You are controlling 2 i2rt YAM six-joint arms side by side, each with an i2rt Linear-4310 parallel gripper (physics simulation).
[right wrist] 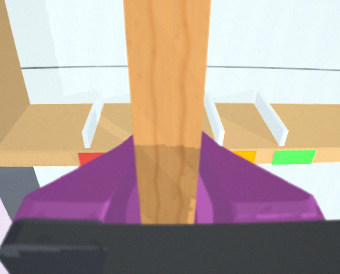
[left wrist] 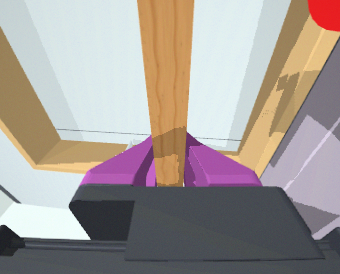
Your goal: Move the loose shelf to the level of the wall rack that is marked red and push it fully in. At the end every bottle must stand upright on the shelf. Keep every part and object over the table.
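The loose shelf shows as a long wooden board, seen edge-on, in the left wrist view (left wrist: 166,65) and the right wrist view (right wrist: 167,70). My left gripper (left wrist: 170,137) is shut on one end of it. My right gripper (right wrist: 169,136) is shut on the other end. The wall rack (left wrist: 272,100) (right wrist: 42,125) has a light wooden frame. In the right wrist view it carries pale rails and a red mark (right wrist: 91,158), partly hidden by a purple finger. A red rounded thing (left wrist: 327,12), cut off at the top right corner, may be a bottle cap. No whole bottle shows.
An orange mark (right wrist: 246,156) and a green mark (right wrist: 294,157) are on the rack's edge, right of the board. Slim pale rails (right wrist: 93,122) (right wrist: 215,120) (right wrist: 272,120) stand out from the rack's side. A pale back surface (left wrist: 95,75) lies behind the board.
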